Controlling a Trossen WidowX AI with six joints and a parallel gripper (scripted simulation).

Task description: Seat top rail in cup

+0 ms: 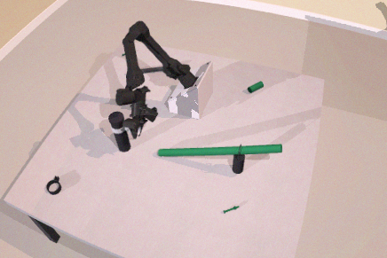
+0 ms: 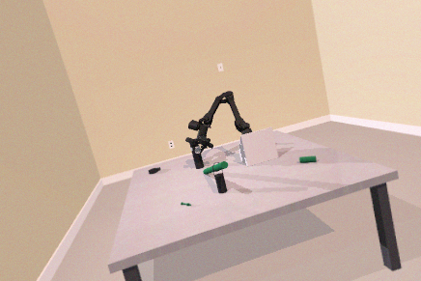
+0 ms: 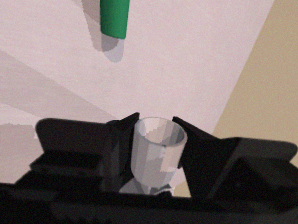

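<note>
My gripper tip is now 30 mm to the left of the white rail-end cup, 30 mm below it and 10 mm past it. The rest, counted from my gripper tip: short green cylinder: 630 mm behind, 320 mm to the left, 100 mm below; short black post: 430 mm to the left, 110 mm behind, 10 mm below.
</note>
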